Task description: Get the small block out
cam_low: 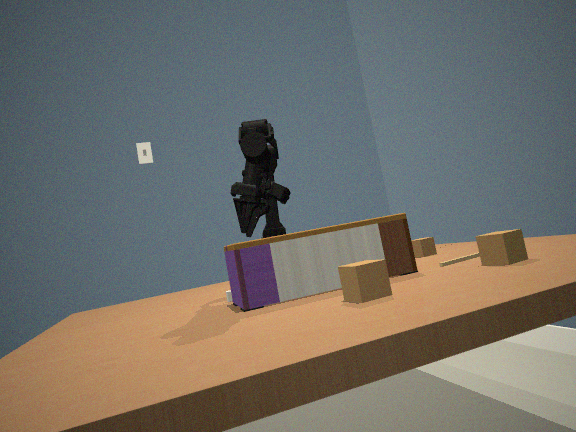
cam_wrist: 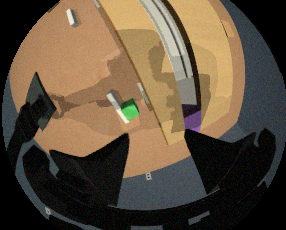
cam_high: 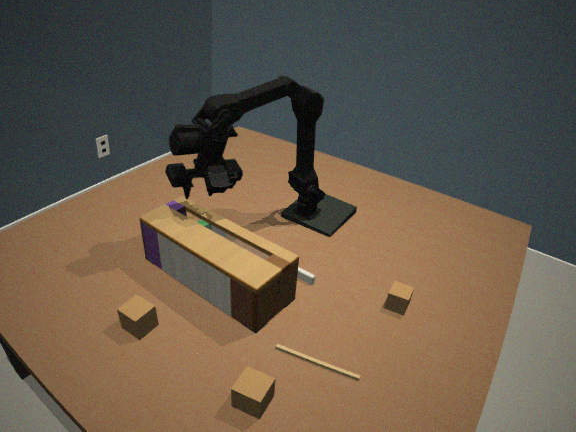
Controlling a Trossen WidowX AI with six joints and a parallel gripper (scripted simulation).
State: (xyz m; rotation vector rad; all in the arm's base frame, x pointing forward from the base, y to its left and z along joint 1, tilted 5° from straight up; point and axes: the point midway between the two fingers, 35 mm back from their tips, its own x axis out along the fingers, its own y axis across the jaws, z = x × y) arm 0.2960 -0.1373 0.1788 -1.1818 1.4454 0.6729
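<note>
My gripper tip is 40 mm past the green block, 30 mm to the left of it and 130 mm above it. Also, from my gripper tip: long wooden box 40 mm ahead, 140 mm to the left, 80 mm below; thin wooden stick 140 mm ahead, 470 mm to the left, 140 mm below.
</note>
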